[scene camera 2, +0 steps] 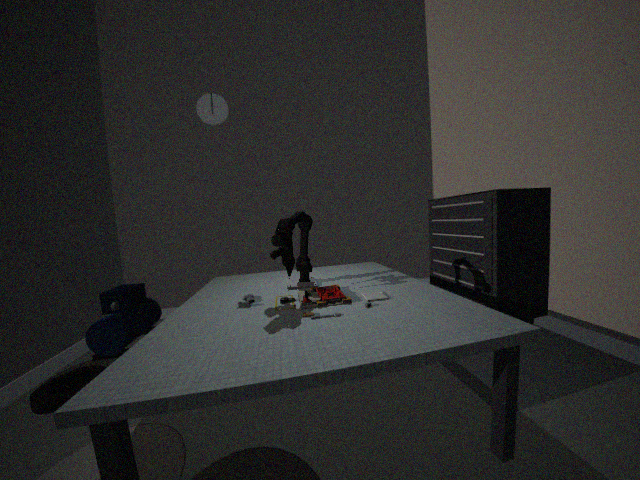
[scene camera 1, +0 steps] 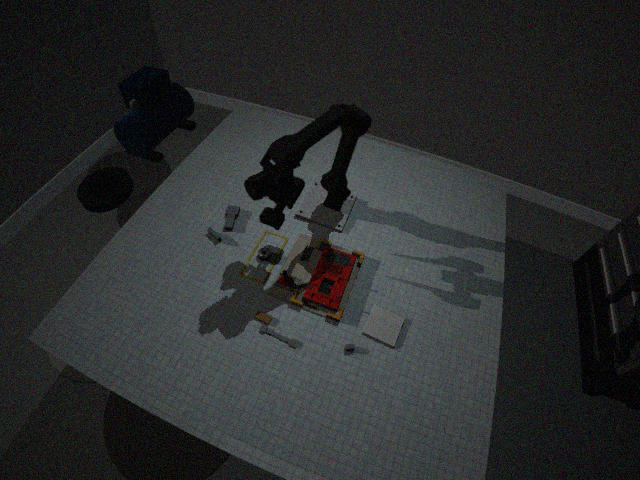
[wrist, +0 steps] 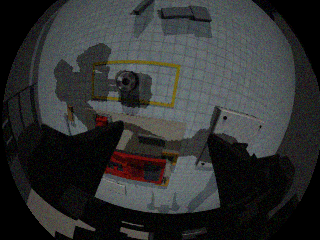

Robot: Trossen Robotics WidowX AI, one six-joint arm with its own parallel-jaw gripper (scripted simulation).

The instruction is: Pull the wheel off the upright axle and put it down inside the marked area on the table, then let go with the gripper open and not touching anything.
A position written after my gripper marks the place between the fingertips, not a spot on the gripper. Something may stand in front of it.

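Note:
Open and holding nothing, my gripper (scene camera 1: 283, 218) is visible to me at (wrist: 167, 132) too. A white plate (scene camera 1: 383, 325) is here as well.

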